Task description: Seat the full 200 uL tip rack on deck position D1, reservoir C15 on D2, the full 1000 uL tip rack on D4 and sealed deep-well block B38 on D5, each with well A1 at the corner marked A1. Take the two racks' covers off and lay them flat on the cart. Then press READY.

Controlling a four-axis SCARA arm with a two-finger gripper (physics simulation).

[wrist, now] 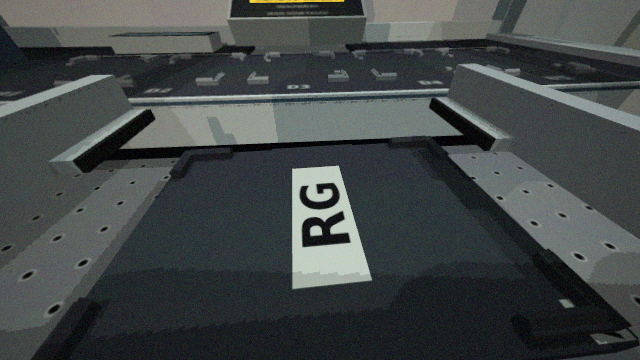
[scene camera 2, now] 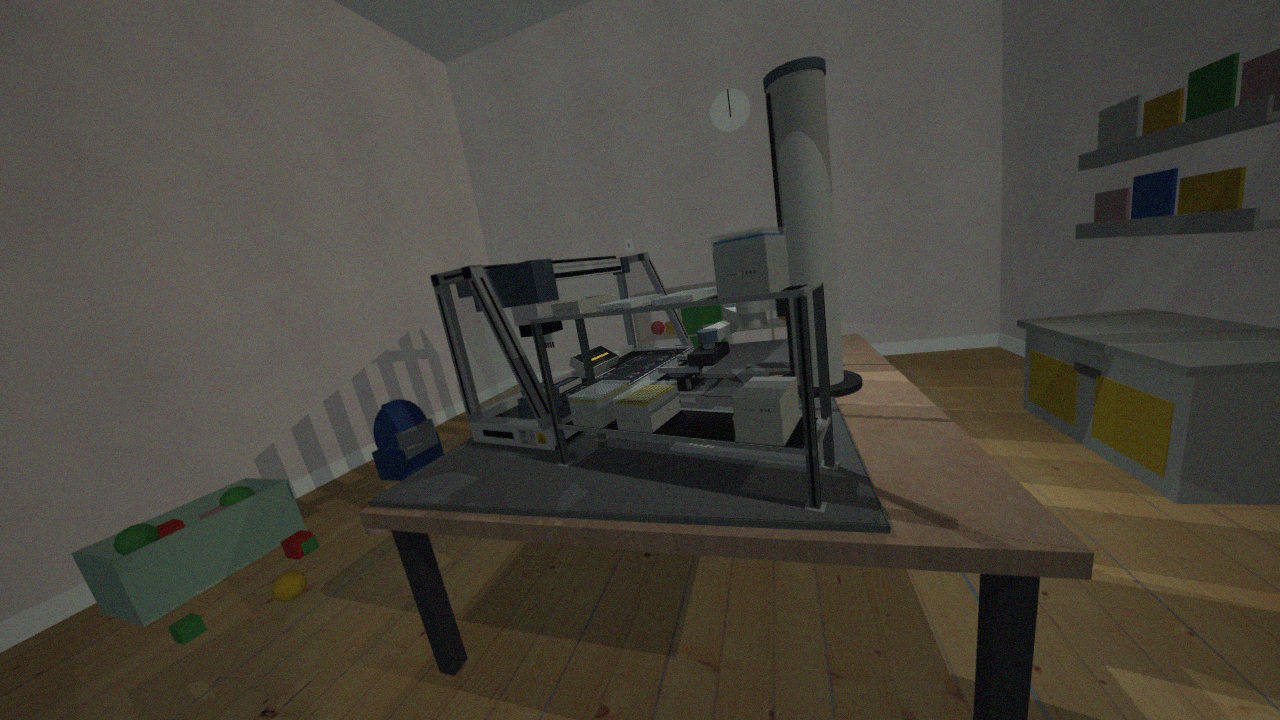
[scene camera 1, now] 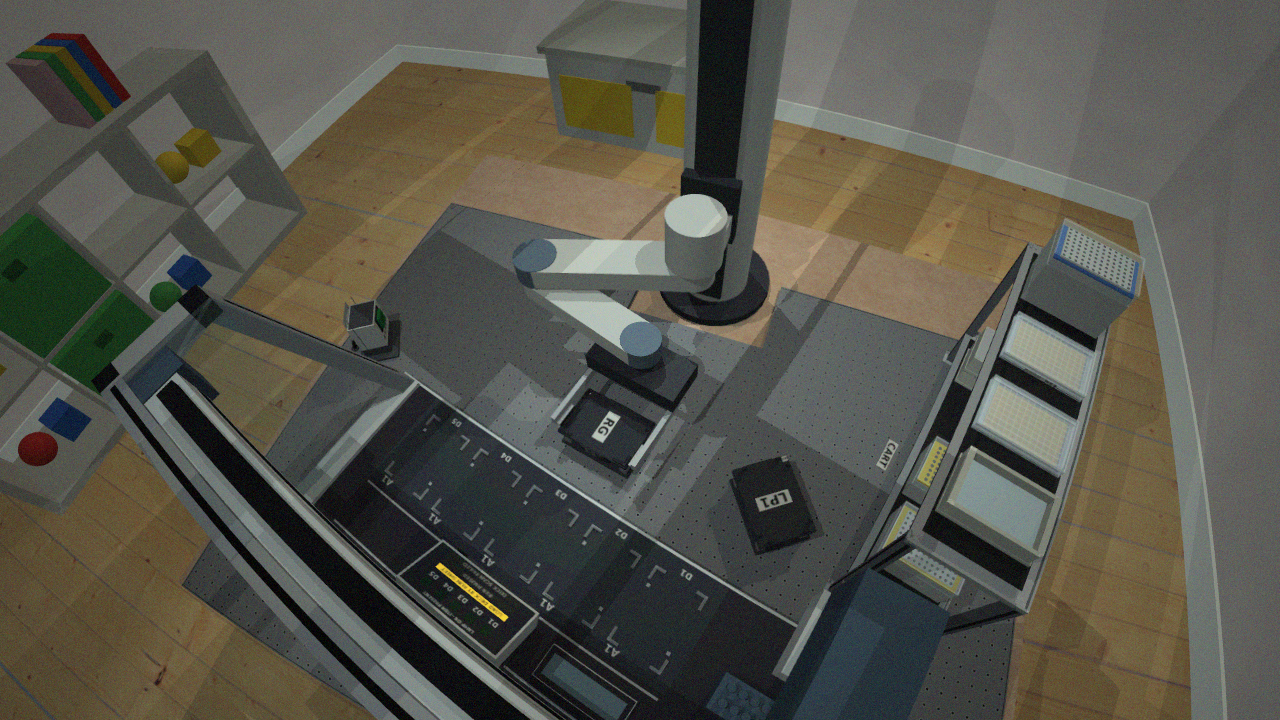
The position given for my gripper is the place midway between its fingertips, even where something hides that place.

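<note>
There's nothing in my gripper (scene camera 1: pixel 592 443) (scene camera 2: pixel 668 363), it holds nothing. I can see a reservoir (scene camera 1: pixel 997 504) too, though in the wrist view the reservoir is out of frame. And there's a cart frame post (scene camera 1: pixel 996 608).
</note>
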